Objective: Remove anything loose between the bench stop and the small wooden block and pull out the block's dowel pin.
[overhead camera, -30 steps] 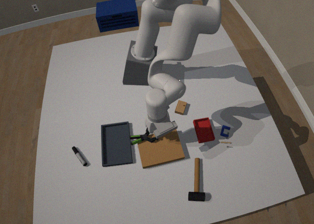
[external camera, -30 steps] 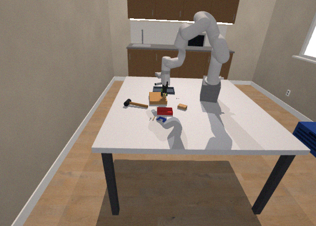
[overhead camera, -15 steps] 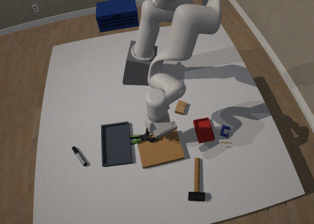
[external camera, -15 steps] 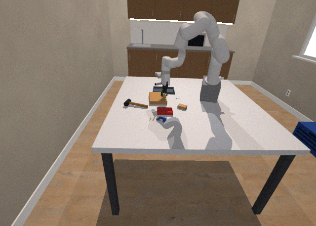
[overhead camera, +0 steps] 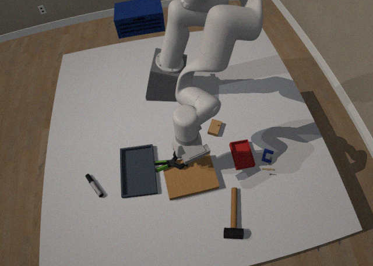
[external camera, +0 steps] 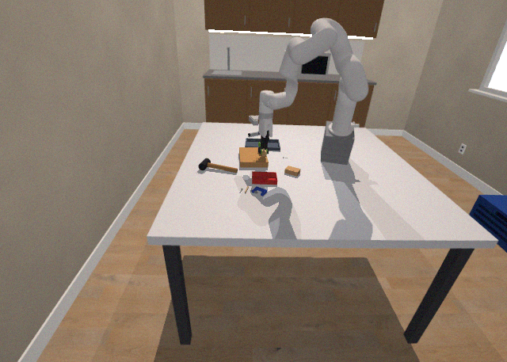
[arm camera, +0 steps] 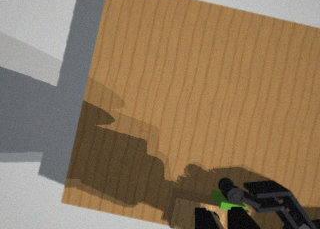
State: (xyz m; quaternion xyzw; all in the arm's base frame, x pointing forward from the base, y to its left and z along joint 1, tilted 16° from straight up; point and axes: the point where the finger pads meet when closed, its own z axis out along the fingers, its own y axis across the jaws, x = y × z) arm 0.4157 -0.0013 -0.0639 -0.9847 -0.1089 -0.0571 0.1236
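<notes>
Now: the dowel pin 20 mm below my hand. Round my hand: red box (20 mm ahead, 230 mm to the left, 90 mm below); grey tray (20 mm behind, 210 mm to the right, 90 mm below); small wooden block (50 mm below).
</notes>
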